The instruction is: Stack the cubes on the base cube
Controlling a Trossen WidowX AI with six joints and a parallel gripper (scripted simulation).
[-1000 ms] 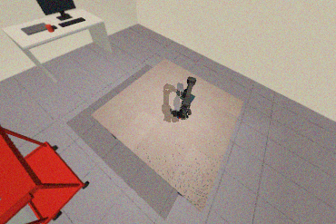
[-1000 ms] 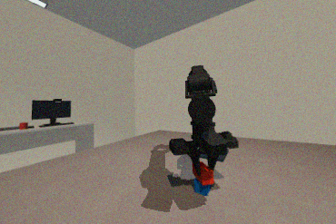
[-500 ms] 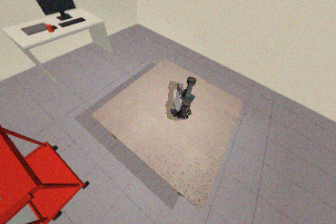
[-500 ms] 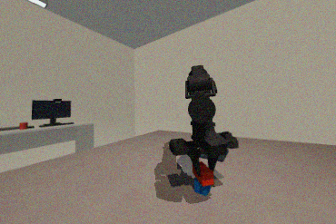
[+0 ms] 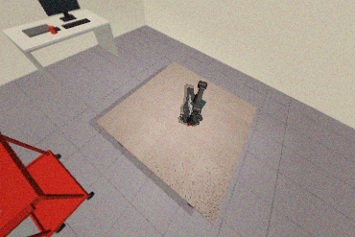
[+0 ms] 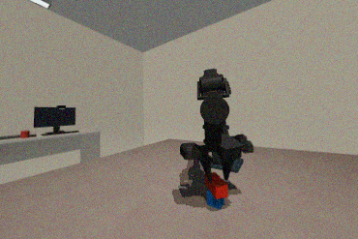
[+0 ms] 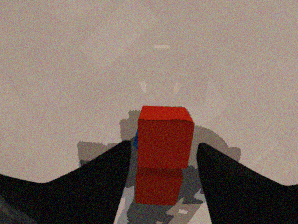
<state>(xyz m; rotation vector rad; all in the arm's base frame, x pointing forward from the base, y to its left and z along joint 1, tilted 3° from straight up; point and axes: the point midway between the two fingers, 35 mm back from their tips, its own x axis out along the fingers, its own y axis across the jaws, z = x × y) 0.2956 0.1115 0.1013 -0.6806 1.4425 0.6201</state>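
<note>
My gripper tip is 2 cm above the red cube. The rest, counted from my gripper tip: blue base cube 1 cm behind, 1 cm to the right, 5 cm below.
</note>
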